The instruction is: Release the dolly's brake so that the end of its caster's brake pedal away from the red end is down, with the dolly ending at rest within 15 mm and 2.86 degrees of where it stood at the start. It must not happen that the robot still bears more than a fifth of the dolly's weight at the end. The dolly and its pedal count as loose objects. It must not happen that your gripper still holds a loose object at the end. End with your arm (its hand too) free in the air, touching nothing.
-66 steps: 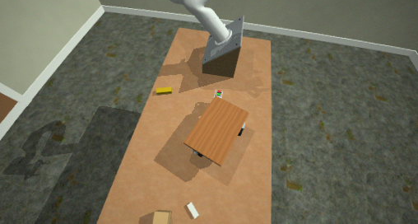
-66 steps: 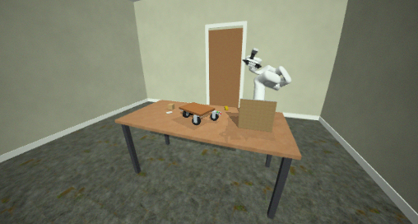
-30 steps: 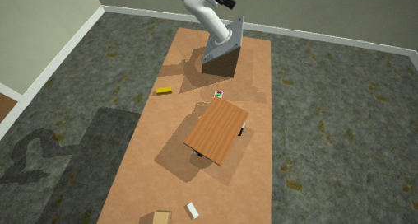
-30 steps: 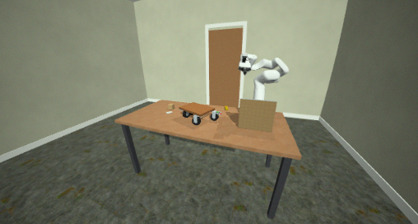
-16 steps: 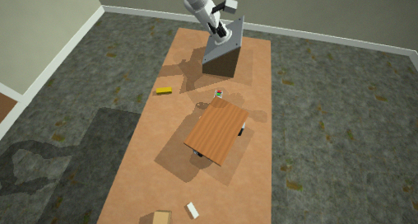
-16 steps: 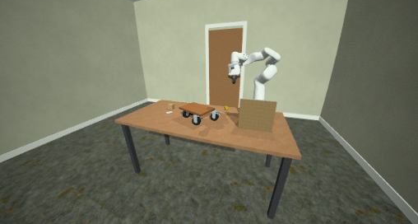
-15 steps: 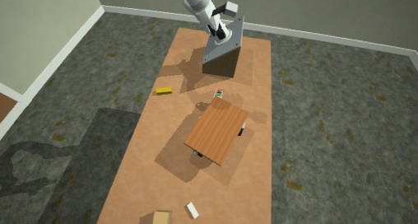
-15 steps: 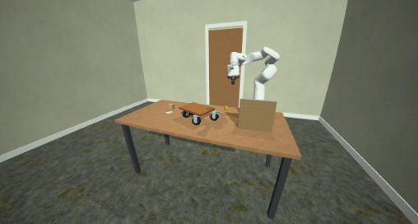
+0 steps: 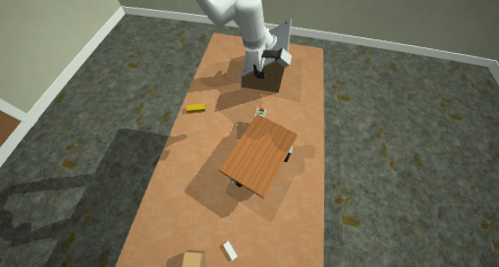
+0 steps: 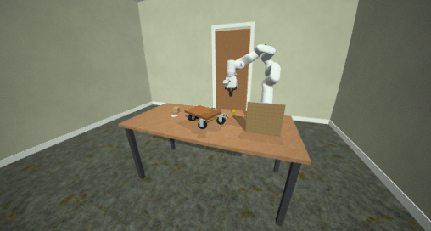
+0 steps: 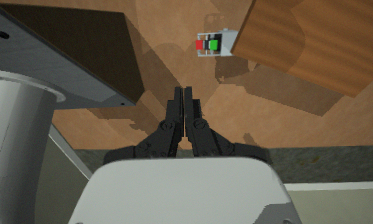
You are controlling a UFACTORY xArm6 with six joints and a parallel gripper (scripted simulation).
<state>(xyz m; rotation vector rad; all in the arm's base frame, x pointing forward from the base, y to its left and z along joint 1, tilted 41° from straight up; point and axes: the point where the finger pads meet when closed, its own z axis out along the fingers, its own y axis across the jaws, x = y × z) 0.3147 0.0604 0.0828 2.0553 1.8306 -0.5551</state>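
Right now the brake pedal is 40 mm ahead of my hand, 20 mm to the left of it and 210 mm below it. From my hand the other things lie so: cardboard box 670 mm ahead, 140 mm to the right, 260 mm below; yellow block 20 mm ahead, 320 mm to the right, 280 mm below; white block 620 mm ahead, 20 mm to the right, 290 mm below.
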